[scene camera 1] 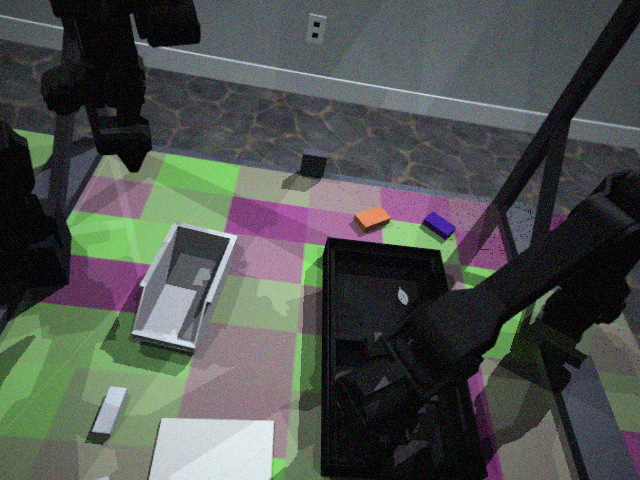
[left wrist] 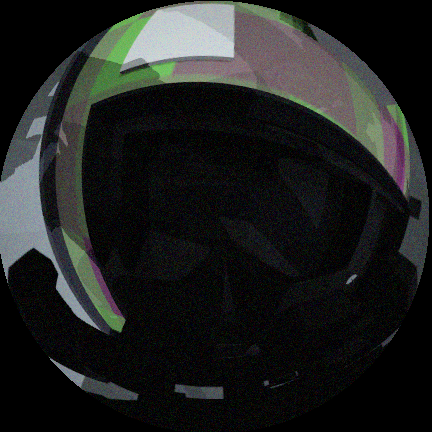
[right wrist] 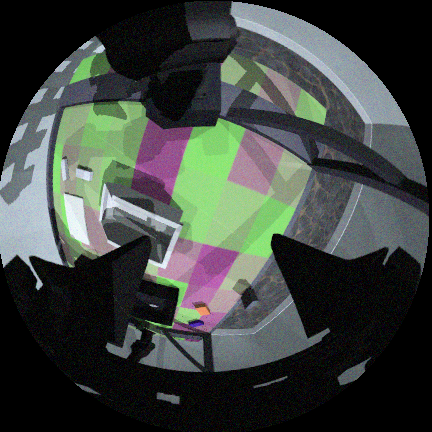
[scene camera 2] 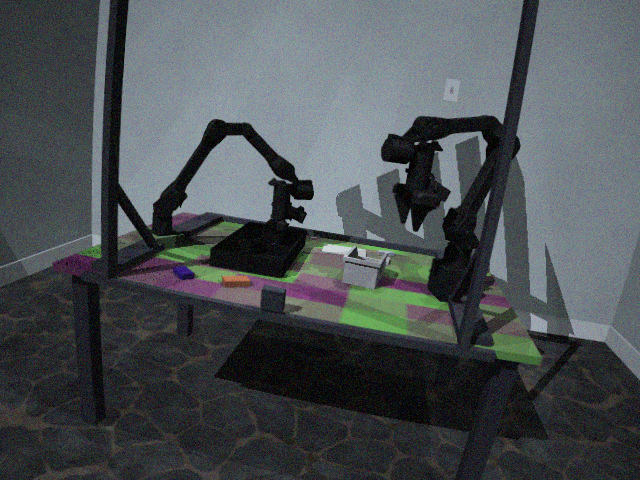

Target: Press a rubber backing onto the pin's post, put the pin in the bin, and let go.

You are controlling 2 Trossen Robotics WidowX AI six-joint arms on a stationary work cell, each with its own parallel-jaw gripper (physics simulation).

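Frame: origin at the left arm's base, x ahead, y left, z up, level; millimetres.
Where they show: left gripper, fingertip midpoint: [scene camera 1: 378, 422] [left wrist: 224, 243]; right gripper, fingertip midpoint: [right wrist: 211, 241] [scene camera 2: 408, 227]; left arm's base, origin of the base link: [scene camera 1: 563, 318] [right wrist: 147, 331] [scene camera 2: 161, 232]; right arm's base, origin of the base link: [scene camera 1: 15, 224] [right wrist: 183, 80] [scene camera 2: 456, 264].
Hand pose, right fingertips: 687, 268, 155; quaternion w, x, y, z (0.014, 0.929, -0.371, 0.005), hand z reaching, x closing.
Note:
Things, the pixels of their top centre, and the offset from my right fingertips, as dx, dy, dz. "*": a spot on its surface instead.
- black tray, middle of its top: [left wrist: 347, 291] [scene camera 1: 394, 336] [scene camera 2: 264, 238] [right wrist: 121, 301] -455, -47, -142
- small pale oval piece, middle of its top: [scene camera 1: 404, 293] -434, -160, -178
- white bin, surface spot: [scene camera 1: 206, 230] * -112, -21, -117
- orange block, middle of its top: [scene camera 1: 373, 216] [scene camera 2: 236, 278] [right wrist: 202, 311] -306, -293, -177
- purple block, middle of its top: [scene camera 1: 440, 223] [scene camera 2: 183, 270] [right wrist: 195, 324] -426, -368, -178
- dark cube, middle of its top: [scene camera 1: 315, 153] [scene camera 2: 274, 288] [right wrist: 250, 305] -137, -335, -136
- white sheet, middle of its top: [scene camera 1: 213, 459] [scene camera 2: 344, 250] [right wrist: 74, 219] -330, +228, -188
- small white block, middle of its top: [scene camera 1: 109, 409] [right wrist: 81, 173] -179, +253, -181
The black tray [scene camera 1: 326, 333] [scene camera 2: 256, 254] [left wrist: 201, 95] [right wrist: 155, 303] lies at the right of the checked table. My left gripper [scene camera 1: 370, 376] [scene camera 2: 284, 223] reaches down inside it and is shut with nothing seen between the fingers. The left wrist view is almost all dark tray. A small pale oval piece [scene camera 1: 403, 296], perhaps the pin, lies in the tray's far half, apart from the fingers. I see no rubber backing. The white bin [scene camera 1: 206, 230] [scene camera 2: 363, 275] [right wrist: 102, 207] stands to the left and looks empty. My right gripper [scene camera 2: 413, 214] [right wrist: 211, 241] hangs open, high above the table.
An orange block [scene camera 1: 372, 217] [scene camera 2: 236, 281] [right wrist: 203, 309] and a purple block [scene camera 1: 439, 225] [scene camera 2: 183, 272] lie beyond the tray. A dark cube [scene camera 1: 313, 163] [scene camera 2: 272, 298] stands at the table's edge. A white sheet [scene camera 1: 213, 450] [left wrist: 181, 36] and a small white block [scene camera 1: 110, 410] lie near the bin. Dark frame posts [scene camera 2: 113, 143] ring the cell.

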